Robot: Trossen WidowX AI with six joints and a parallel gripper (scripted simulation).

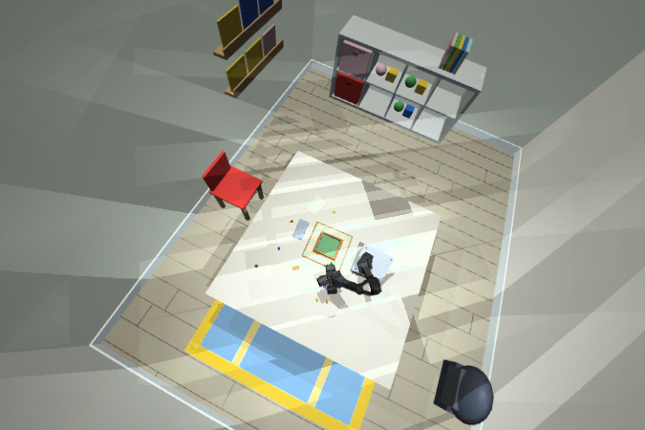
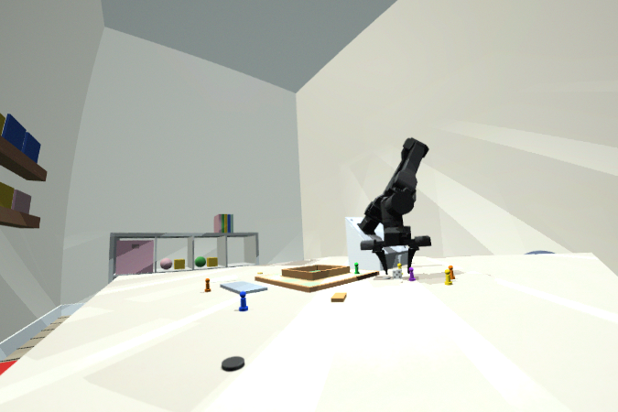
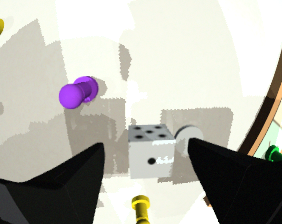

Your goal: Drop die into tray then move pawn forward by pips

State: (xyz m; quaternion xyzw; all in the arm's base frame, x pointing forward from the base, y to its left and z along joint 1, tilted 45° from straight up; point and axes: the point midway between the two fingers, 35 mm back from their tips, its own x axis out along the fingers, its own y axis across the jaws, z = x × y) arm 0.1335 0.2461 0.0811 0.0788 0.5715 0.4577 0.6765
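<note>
The purple pawn is 10 mm ahead of my gripper tip and 50 mm to the left of it. From my gripper tip the other things lie so: white die right at my gripper tip; then tan tile 250 mm ahead, 40 mm to the left, 10 mm below; then green pawn 50 mm ahead, 110 mm to the right, 20 mm above.
</note>
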